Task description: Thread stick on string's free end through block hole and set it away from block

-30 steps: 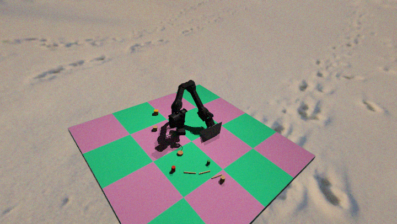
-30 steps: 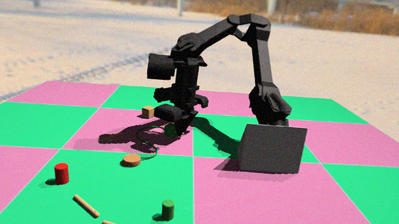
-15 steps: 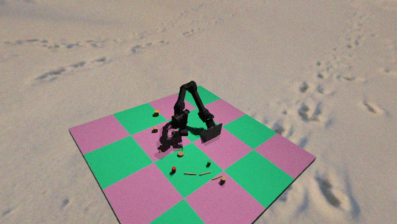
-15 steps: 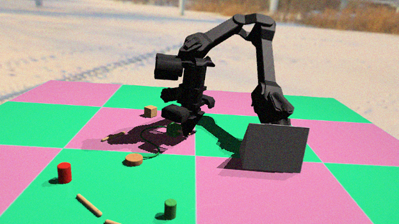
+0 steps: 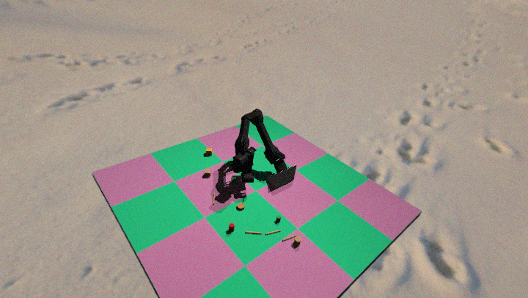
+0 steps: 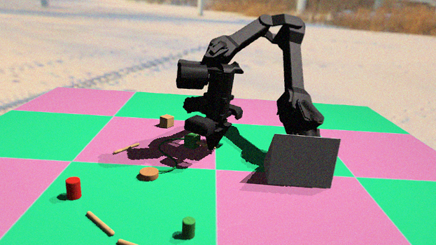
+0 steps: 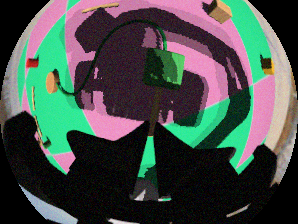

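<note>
My gripper tip is now 5 cm short of the green block, 3 cm to the left of it and 1 cm below it. Round my gripper tip: tan wooden block 12 cm ahead, 19 cm to the right, 1 cm above; thin wooden stick 3 cm ahead, 2 cm to the right, 1 cm above; round wooden button 14 cm ahead, 13 cm to the left.
</note>
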